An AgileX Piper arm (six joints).
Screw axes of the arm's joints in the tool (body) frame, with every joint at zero. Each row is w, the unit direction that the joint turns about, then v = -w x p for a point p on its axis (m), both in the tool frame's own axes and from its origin. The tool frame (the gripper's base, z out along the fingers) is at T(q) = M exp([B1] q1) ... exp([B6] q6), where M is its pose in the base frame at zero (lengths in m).
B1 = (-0.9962, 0, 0.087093, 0.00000, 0.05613, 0.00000)
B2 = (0, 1, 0, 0.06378, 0.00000, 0.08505)
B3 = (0, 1, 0, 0.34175, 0.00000, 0.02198)
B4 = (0, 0, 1, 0.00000, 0.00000, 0.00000)
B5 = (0, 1, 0, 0.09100, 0.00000, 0.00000)
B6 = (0, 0, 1, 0.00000, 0.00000, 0.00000)
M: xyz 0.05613 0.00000 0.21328 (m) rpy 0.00 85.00 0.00 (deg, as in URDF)
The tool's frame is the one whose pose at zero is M.
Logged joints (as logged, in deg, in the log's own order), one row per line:
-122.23 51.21 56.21 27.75 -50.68 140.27
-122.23 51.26 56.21 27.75 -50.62 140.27
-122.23 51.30 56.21 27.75 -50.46 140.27
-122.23 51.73 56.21 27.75 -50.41 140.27
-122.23 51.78 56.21 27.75 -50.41 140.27
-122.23 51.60 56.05 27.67 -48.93 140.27
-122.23 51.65 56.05 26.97 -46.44 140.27
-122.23 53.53 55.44 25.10 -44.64 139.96
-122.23 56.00 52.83 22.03 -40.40 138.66
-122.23 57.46 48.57 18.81 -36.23 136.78
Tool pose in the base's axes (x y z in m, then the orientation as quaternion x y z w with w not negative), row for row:
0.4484 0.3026 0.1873 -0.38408 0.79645 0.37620 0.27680
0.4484 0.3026 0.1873 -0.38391 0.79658 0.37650 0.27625
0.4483 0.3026 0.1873 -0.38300 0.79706 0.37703 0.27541
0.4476 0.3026 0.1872 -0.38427 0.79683 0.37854 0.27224
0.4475 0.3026 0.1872 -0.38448 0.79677 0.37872 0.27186
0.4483 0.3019 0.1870 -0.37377 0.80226 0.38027 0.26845
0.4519 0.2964 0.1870 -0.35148 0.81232 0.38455 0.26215
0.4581 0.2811 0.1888 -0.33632 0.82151 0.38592 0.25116
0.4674 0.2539 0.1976 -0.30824 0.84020 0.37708 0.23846
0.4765 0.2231 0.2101 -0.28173 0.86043 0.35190 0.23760
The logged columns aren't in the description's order. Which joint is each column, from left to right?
Columns, left to right: q3, q5, q4, q1, q6, q2.
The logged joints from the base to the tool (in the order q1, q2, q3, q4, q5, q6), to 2 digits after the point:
27.75 140.27 -122.23 56.21 51.21 -50.68
27.75 140.27 -122.23 56.21 51.26 -50.62
27.75 140.27 -122.23 56.21 51.30 -50.46
27.75 140.27 -122.23 56.21 51.73 -50.41
27.75 140.27 -122.23 56.21 51.78 -50.41
27.67 140.27 -122.23 56.05 51.60 -48.93
26.97 140.27 -122.23 56.05 51.65 -46.44
25.10 139.96 -122.23 55.44 53.53 -44.64
22.03 138.66 -122.23 52.83 56.00 -40.40
18.81 136.78 -122.23 48.57 57.46 -36.23

